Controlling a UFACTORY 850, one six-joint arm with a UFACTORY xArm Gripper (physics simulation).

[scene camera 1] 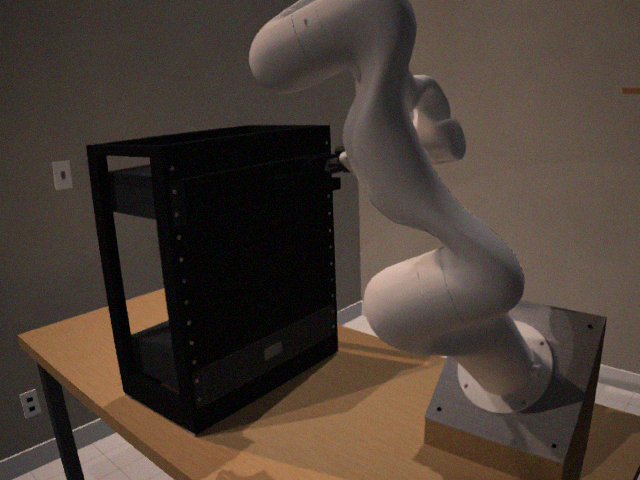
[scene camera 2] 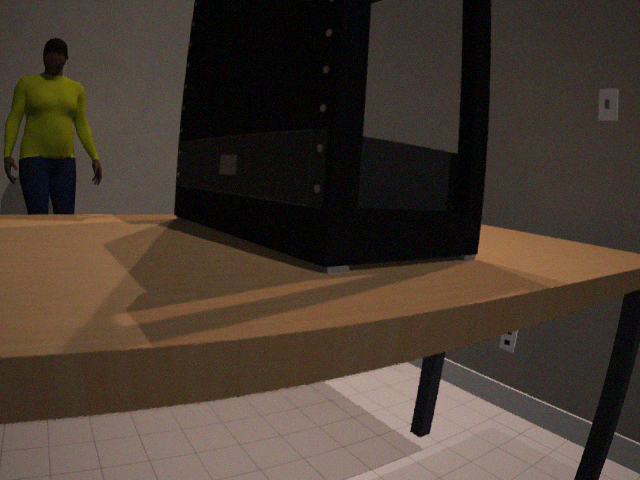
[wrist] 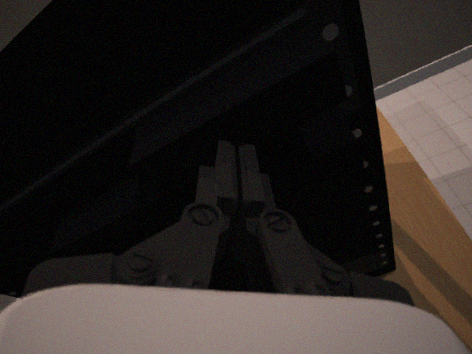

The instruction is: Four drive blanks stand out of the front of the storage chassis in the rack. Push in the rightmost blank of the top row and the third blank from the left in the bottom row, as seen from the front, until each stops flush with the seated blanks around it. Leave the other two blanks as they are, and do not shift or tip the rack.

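The black rack (scene camera 1: 170,289) (scene camera 2: 343,155) (wrist: 376,200) stands upright on the table. The storage chassis (scene camera 1: 133,193) sits in its upper part; its front is very dark, and single blanks cannot be told apart. Faint lighter bands cross the front in the wrist view. A small dark block (scene camera 1: 336,183) juts from the front near its right end; I cannot tell which part it is. My gripper (scene camera 1: 334,163) (wrist: 230,168) is shut and empty, its tips at the upper right of the front, just above that block in scene camera 1. Contact is too dark to tell. The gripper does not show in scene camera 2.
A lower unit with a pale label (scene camera 1: 272,350) (scene camera 2: 227,164) sits at the rack's bottom. The arm's base plate (scene camera 1: 496,428) stands on the wooden table (scene camera 1: 361,408) (scene camera 2: 232,320) before the rack. A person in a yellow top (scene camera 2: 51,116) stands beyond the table.
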